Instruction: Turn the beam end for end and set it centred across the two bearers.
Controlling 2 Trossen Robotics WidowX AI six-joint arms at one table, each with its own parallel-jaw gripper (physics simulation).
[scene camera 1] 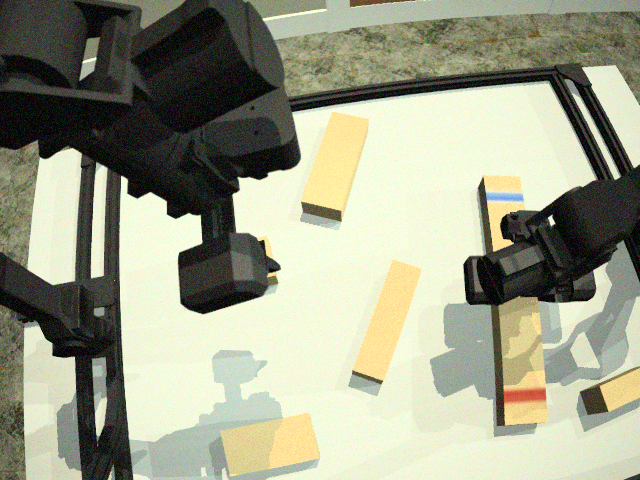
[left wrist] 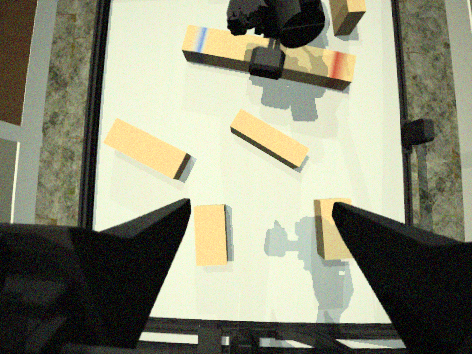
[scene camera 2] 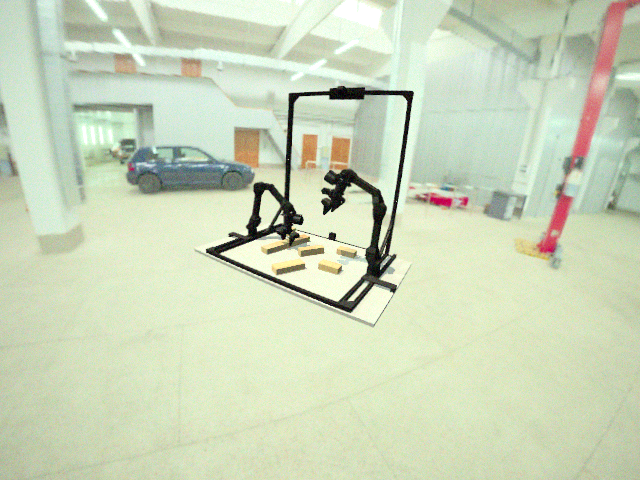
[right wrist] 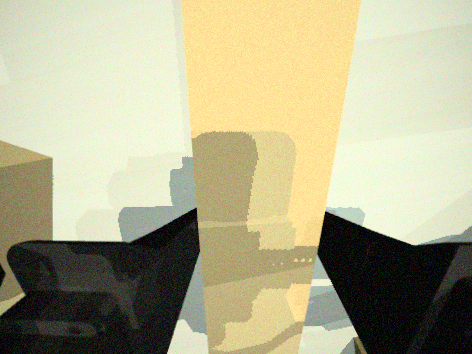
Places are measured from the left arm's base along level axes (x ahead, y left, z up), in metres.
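Pixels of known places: left gripper, fingertip midpoint: [scene camera 1: 269, 221] [left wrist: 261, 206] [scene camera 2: 327, 213]; right gripper, fingertip midpoint: [scene camera 2: 287, 244] [right wrist: 254, 211]; left arm's base, link origin: [scene camera 1: 95, 337] [left wrist: 244, 345] [scene camera 2: 372, 274]; right arm's base, link origin: [scene camera 2: 252, 235].
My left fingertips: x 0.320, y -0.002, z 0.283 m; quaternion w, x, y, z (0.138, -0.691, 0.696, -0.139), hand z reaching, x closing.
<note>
For each thing: its top centre in the pictures, then the offset to it from my left fingertips.
- long beam, top centre: [right wrist: 259, 232] [scene camera 1: 517, 290] [left wrist: 268, 51] [scene camera 2: 286, 241] dx +0.314, dy -0.043, dz -0.264 m
- wider block, top centre: [scene camera 1: 336, 157] [left wrist: 143, 147] [scene camera 2: 288, 263] dx +0.097, dy +0.224, dz -0.264 m
- narrower block, top centre: [scene camera 1: 388, 318] [left wrist: 269, 137] [scene camera 2: 311, 247] dx +0.119, dy -0.044, dz -0.258 m
The long beam [scene camera 1: 522, 330] [scene camera 2: 271, 248] [left wrist: 225, 45] [right wrist: 270, 75] lies flat on the table, with a blue band near its far end and a red band near its near end in scene camera 1. My right gripper [scene camera 1: 524, 290] [scene camera 2: 290, 238] [right wrist: 254, 211] is shut on the beam near its middle, one finger against each long side. Two short blocks, apparently the bearers, lie roughly parallel with a gap: one bearer [scene camera 2: 329, 266] [left wrist: 210, 235], mostly hidden by my left gripper in scene camera 1, and another bearer [scene camera 1: 271, 445] [scene camera 2: 346, 252] [left wrist: 330, 230]. My left gripper [scene camera 2: 329, 206] [left wrist: 261, 206] is open, empty and high above them.
Two loose blocks lie between beam and bearers: a wider block [scene camera 1: 336, 165] [scene camera 2: 288, 266] [left wrist: 147, 149] and a narrower block [scene camera 1: 387, 321] [scene camera 2: 310, 251] [left wrist: 269, 139]. Another block [scene camera 1: 622, 391] [left wrist: 348, 12] lies beyond the beam's red end. A black frame [scene camera 1: 429, 87] borders the table.
</note>
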